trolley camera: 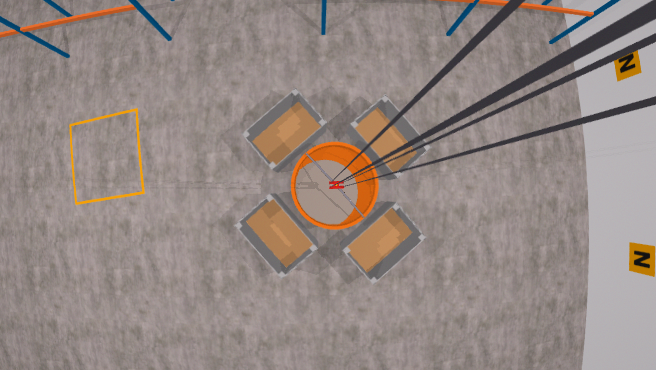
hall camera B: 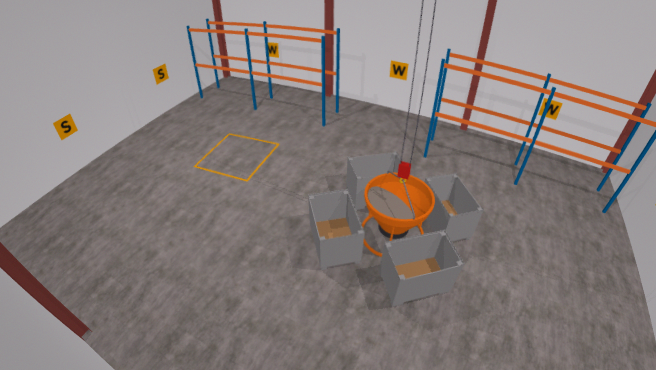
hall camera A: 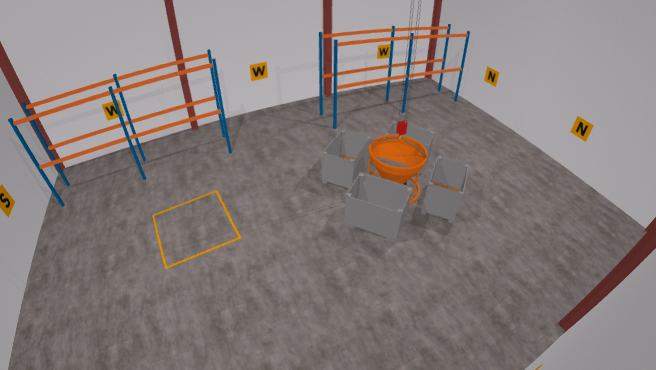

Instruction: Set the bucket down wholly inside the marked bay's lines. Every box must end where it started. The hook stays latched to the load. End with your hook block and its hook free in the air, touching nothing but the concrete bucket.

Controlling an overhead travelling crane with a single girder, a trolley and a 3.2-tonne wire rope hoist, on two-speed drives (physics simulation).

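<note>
The orange concrete bucket (hall camera A: 397, 170) (hall camera B: 400, 223) (trolley camera: 368, 198) is upright amid several grey open boxes (hall camera A: 375, 215) (hall camera B: 425, 286) (trolley camera: 280, 235). Its lower frame is partly hidden by them; I cannot tell whether it touches the floor. My red hook block (hall camera A: 401, 128) (hall camera B: 404, 170) (trolley camera: 336, 185) is above the bucket's mouth, its hook latched to the bucket's bail. In the trolley view narrow gaps show between the bucket's rim and the boxes. The marked bay (hall camera A: 185, 203) (hall camera B: 221, 173) (trolley camera: 73, 164), a yellow outline, lies to the left in all views, apart from the bucket.
Two blue and orange racks stand along the W wall, the left rack (hall camera A: 113, 115) (hall camera B: 246, 65) behind the bay and the right rack (hall camera A: 335, 85) (hall camera B: 535, 135) behind the boxes. The N wall (trolley camera: 615, 175) is on the trolley view's right. Ropes slant up right there.
</note>
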